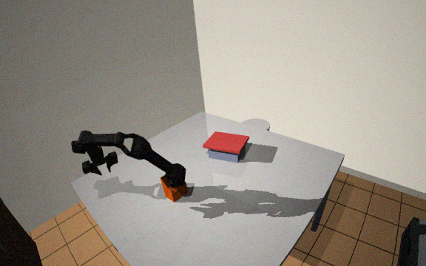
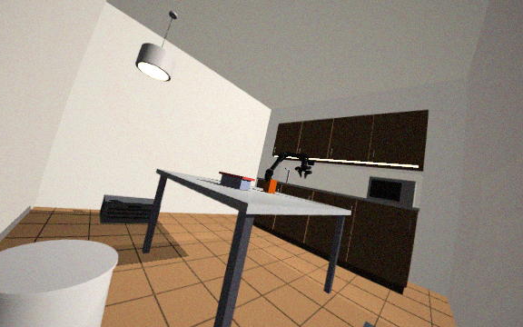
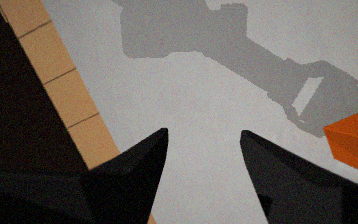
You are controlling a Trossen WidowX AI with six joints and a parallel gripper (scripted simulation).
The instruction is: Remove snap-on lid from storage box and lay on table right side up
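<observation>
Right now my gripper tip is 740 mm short of the red lid, 120 mm above it and 60 mm to the left of it. The rest, counted from my gripper tip: storage box: 740 mm ahead, 170 mm below, 60 mm to the right.
</observation>
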